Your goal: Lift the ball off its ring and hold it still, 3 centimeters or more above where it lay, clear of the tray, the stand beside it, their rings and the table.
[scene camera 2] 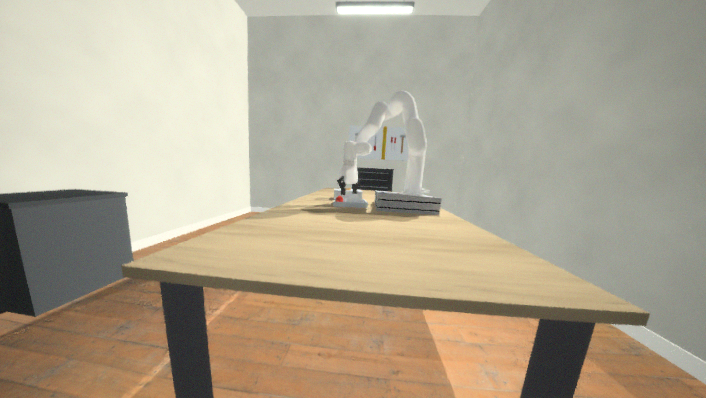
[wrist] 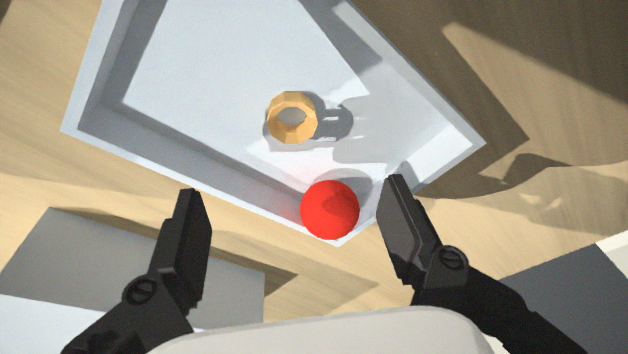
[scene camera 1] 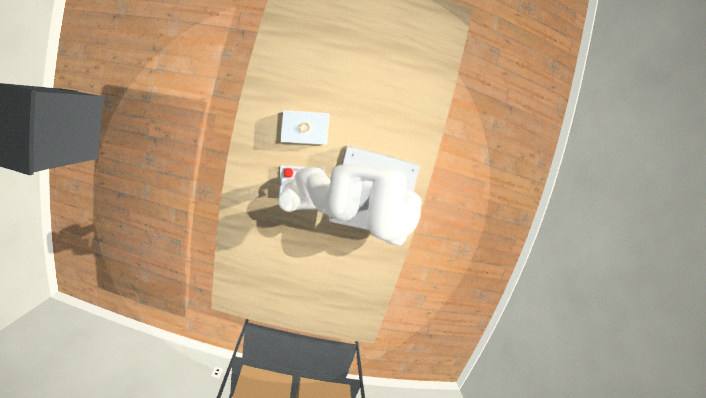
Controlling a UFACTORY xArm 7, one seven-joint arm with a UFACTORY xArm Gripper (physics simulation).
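Seen in the pictures: gripper, between the fingertips: (scene camera 2: 349, 194) (wrist: 295, 201); arm's base, origin of its link: (scene camera 2: 412, 194).
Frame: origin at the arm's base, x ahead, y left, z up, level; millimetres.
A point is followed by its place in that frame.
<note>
The red ball (scene camera 1: 288, 172) @[y 105, x 413, z -35 mm] (scene camera 2: 339, 199) @[y 130, x 408, z -50 mm] (wrist: 330, 210) @[y 117, x 400, z -41 mm] rests in a corner of the shallow pale tray (scene camera 1: 282, 181) @[y 161, x 424, z -76 mm] (scene camera 2: 357, 204) @[y 172, x 288, z -62 mm] (wrist: 200, 75) @[y 96, x 299, z -76 mm], off its ring and close to the walls. The tan ring (wrist: 292, 136) @[y 119, x 354, z -67 mm] lies on the tray floor beside the ball, with an empty hole; the arm hides it in scene camera 1. My gripper (scene camera 2: 349, 193) @[y 117, x 355, z -16 mm] (wrist: 295, 201) @[y 117, x 355, z -16 mm] is open and empty, low over the tray. In the wrist view the ball appears between the fingers, nearer the right one, touching neither as far as I can see.
A pale stand (scene camera 1: 292, 135) @[y -47, x 460, z -14 mm] with its own empty ring (scene camera 1: 300, 128) @[y -88, x 441, z -4 mm] is beside the tray; its grey side (wrist: 100, 260) @[y -54, x 360, z -49 mm] shows in the wrist view. The arm's base plate (scene camera 1: 380, 156) @[y -121, x 97, z -6 mm] is on the tray's other side. A dark cabinet (scene camera 1: 67, 130) (scene camera 2: 75, 250) stands off the table (scene camera 2: 350, 245) @[y 709, x 169, z -79 mm].
</note>
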